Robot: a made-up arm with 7 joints. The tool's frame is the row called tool. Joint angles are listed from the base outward. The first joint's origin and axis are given. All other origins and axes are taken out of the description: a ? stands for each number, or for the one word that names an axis. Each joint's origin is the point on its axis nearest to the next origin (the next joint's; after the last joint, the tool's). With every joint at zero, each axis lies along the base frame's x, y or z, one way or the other. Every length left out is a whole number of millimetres.
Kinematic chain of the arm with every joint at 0, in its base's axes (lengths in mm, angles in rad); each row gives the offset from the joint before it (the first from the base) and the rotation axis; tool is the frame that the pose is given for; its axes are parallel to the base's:
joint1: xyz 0 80 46 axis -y
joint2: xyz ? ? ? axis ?
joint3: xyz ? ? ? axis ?
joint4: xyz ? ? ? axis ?
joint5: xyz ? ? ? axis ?
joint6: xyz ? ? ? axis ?
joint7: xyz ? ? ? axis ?
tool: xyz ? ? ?
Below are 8 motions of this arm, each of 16 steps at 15 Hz.
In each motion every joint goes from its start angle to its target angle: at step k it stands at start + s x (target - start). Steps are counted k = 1, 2, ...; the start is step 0. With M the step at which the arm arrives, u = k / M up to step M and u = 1 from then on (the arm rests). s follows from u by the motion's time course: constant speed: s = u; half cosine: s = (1 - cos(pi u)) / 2; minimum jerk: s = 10 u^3 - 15 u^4 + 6 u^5.
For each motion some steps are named. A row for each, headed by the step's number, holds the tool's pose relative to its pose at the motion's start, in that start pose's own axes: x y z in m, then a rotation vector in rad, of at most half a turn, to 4 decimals.
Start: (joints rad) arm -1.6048 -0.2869 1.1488 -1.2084 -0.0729 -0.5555 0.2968
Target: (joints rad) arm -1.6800 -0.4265 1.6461 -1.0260 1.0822 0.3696 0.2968
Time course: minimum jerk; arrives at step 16
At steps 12, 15, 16:
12: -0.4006 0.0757 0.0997 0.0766 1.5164 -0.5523
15: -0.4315 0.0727 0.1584 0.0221 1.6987 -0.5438
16: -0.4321 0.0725 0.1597 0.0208 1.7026 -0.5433

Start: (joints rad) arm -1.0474 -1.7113 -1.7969 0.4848 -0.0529 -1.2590 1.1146
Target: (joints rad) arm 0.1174 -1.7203 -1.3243 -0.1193 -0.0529 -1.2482 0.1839
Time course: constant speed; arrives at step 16
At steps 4, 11, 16:
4: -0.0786 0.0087 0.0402 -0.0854 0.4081 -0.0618
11: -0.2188 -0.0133 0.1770 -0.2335 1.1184 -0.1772
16: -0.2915 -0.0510 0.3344 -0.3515 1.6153 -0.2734

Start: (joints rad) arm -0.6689 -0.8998 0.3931 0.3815 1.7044 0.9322 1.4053
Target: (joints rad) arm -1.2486 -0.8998 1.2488 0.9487 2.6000 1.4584 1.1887
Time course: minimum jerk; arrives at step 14
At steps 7, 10, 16:
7: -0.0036 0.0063 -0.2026 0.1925 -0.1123 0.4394
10: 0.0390 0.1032 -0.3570 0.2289 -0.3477 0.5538
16: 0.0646 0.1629 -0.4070 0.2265 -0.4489 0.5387

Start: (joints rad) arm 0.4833 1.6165 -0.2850 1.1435 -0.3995 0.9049 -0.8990
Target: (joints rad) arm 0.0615 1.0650 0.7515 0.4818 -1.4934 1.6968 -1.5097
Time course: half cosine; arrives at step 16
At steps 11, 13, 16:
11: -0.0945 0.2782 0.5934 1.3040 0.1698 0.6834
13: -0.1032 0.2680 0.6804 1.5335 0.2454 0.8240
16: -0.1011 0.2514 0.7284 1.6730 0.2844 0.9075

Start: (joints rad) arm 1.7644 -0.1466 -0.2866 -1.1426 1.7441 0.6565 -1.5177
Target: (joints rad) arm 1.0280 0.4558 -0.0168 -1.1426 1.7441 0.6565 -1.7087
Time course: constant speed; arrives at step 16
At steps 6, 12, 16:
6: -0.0104 -0.0026 -0.1482 0.2175 0.3743 0.0077
12: -0.0717 0.0599 -0.2594 0.4457 0.7073 0.0942
16: -0.1283 0.1278 -0.2969 0.5982 0.8973 0.1960

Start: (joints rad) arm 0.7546 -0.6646 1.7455 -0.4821 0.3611 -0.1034 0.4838
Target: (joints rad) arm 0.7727 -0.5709 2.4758 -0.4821 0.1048 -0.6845 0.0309
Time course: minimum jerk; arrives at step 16
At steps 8, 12, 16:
8: -0.0143 0.1370 0.0690 0.4366 0.1461 0.2697
12: -0.0388 0.2203 0.1723 0.7231 0.1864 0.5243
16: -0.0468 0.2357 0.2042 0.7878 0.1849 0.5940

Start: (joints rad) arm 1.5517 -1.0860 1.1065 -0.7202 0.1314 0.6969 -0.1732
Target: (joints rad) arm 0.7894 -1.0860 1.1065 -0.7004 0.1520 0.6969 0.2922
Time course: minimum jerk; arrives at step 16
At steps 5, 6, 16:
5: 0.0251 -0.0148 -0.0185 -0.0011 0.0476 -0.0440
6: 0.0375 -0.0230 -0.0295 -0.0030 0.0729 -0.0670
16: 0.1045 -0.0903 -0.1349 -0.0437 0.2680 -0.2316

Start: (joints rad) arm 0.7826 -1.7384 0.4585 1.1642 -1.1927 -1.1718 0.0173
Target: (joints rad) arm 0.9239 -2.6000 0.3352 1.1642 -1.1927 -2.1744 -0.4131
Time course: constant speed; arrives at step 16
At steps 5, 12, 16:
5: -0.0385 0.0950 -0.0489 0.1652 -0.0832 0.3289
12: -0.1148 0.2216 -0.1014 0.1994 -0.3105 0.7680
16: -0.1565 0.2865 -0.1392 0.1100 -0.4889 0.9682

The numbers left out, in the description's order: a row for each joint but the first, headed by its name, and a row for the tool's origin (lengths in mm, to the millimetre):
joint2: xyz 66 0 36, axis -z
joint3: xyz 158 -378 0, axis +x
joint4: xyz 0 81 105, axis +z
joint5: xyz -113 -27 0, axis +y
joint6: xyz 65 0 -390, axis -z
joint7: xyz 25 87 0, axis -y
tool: xyz 245 0 37

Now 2 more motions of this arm.
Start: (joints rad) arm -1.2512 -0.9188 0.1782 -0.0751 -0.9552 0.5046 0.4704
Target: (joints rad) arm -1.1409 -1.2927 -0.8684 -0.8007 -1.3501 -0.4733 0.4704
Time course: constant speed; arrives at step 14
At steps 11, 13, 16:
11: -0.2158 0.2984 0.1094 0.1307 -0.8272 1.4153
13: -0.2767 0.3130 0.1174 0.1065 -1.0217 1.6509
16: -0.3054 0.3159 0.1185 0.0835 -1.1257 1.7615

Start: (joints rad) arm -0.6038 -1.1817 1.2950 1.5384 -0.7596 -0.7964 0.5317
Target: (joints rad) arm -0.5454 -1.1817 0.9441 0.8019 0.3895 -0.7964 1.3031
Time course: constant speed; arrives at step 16
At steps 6, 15, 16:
6: -0.1191 0.0402 0.0341 0.0952 0.2362 -0.3523
15: -0.1302 0.1128 0.1457 -0.0336 0.5348 -0.9639
16: -0.1195 0.1186 0.1551 -0.0717 0.5645 -1.0302

